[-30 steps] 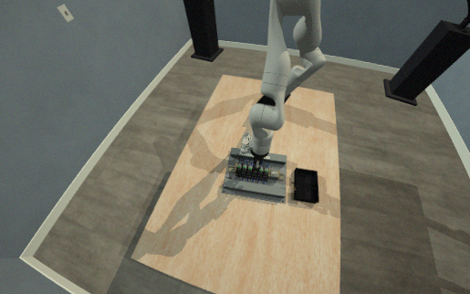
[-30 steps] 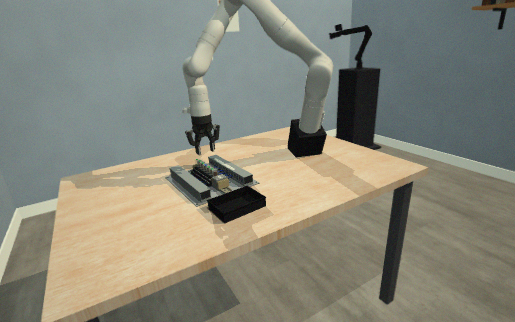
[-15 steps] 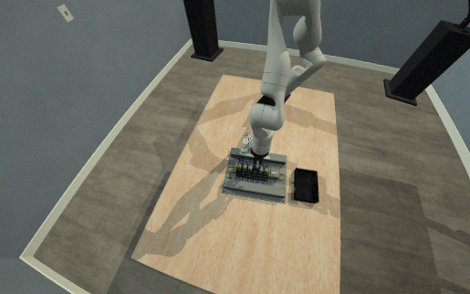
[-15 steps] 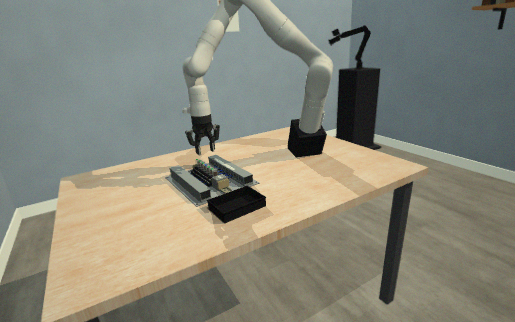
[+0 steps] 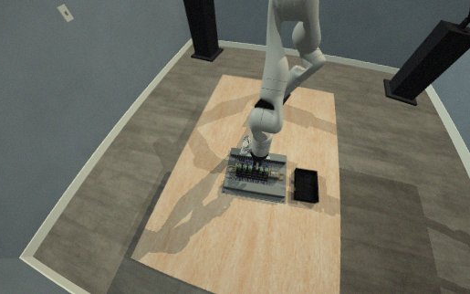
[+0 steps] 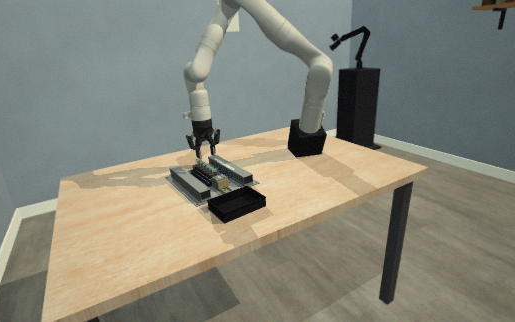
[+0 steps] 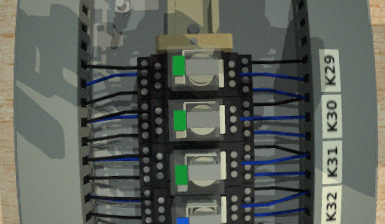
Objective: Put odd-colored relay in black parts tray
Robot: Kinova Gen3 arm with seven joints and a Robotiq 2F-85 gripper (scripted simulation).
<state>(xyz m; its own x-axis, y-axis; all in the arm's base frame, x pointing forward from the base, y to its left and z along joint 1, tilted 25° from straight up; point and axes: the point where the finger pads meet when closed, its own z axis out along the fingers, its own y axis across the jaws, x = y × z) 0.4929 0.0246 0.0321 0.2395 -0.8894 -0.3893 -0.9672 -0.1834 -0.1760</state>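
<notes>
The grey relay panel is 1 cm to the left of my hand and 9 cm below it. The rest, counted from my hand: black parts tray 3 cm behind, 26 cm to the left, 10 cm below.
</notes>
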